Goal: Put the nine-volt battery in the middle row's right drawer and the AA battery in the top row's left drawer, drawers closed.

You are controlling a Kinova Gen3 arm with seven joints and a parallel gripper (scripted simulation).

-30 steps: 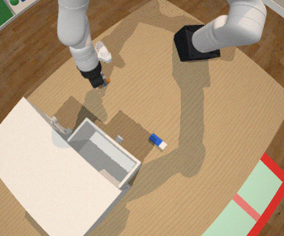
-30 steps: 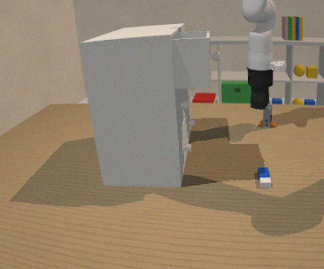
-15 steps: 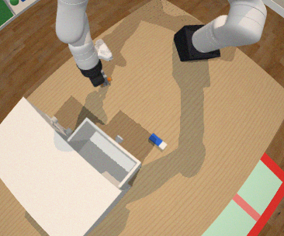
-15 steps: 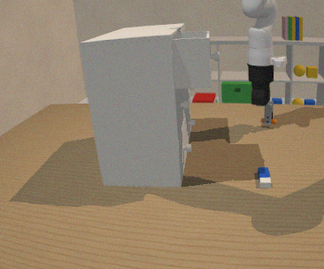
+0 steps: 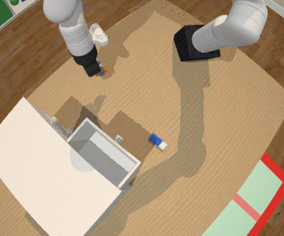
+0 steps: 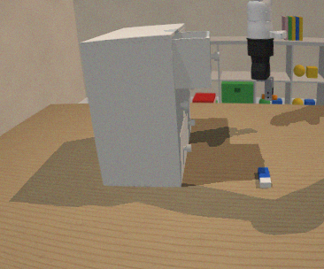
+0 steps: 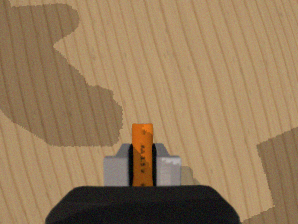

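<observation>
The blue-and-white nine-volt battery is 5 cm ahead of my hand, 31 cm to the left of it and 10 cm below it. Also, from my hand: orange AA battery (1 cm below).
</observation>
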